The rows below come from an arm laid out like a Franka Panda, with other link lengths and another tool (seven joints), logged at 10 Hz.
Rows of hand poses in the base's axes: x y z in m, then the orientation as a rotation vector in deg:
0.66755, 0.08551, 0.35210, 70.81, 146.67, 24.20
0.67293, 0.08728, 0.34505, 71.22, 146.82, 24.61
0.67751, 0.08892, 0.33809, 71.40, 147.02, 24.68
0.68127, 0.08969, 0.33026, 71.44, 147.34, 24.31
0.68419, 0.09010, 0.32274, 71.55, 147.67, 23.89
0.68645, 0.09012, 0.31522, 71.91, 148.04, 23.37
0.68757, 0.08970, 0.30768, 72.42, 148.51, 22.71
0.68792, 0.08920, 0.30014, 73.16, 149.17, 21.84
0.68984, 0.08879, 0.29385, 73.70, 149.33, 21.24
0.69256, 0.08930, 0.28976, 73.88, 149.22, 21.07
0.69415, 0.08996, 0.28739, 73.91, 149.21, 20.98
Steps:
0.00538, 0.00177, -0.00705, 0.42, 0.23, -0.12
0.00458, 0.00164, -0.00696, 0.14, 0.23, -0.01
0.00376, 0.00077, -0.00783, -0.16, 0.34, 0.07
0.00292, 0.00041, -0.00752, -0.17, 0.39, 0.03
0.00226, 0.00002, -0.00752, -0.16, 0.55, -0.10
0.00112, -0.00042, -0.00754, -0.18, 0.73, -0.15
0.00035, -0.00050, -0.00754, -0.21, 1.03, -0.22
0.00192, -0.00041, -0.00629, -0.21, 0.48, -0.28
0.00272, 0.00051, -0.00409, -0.10, 0.02, -0.16
0.00159, 0.00066, -0.00237, -0.05, 0.02, -0.03

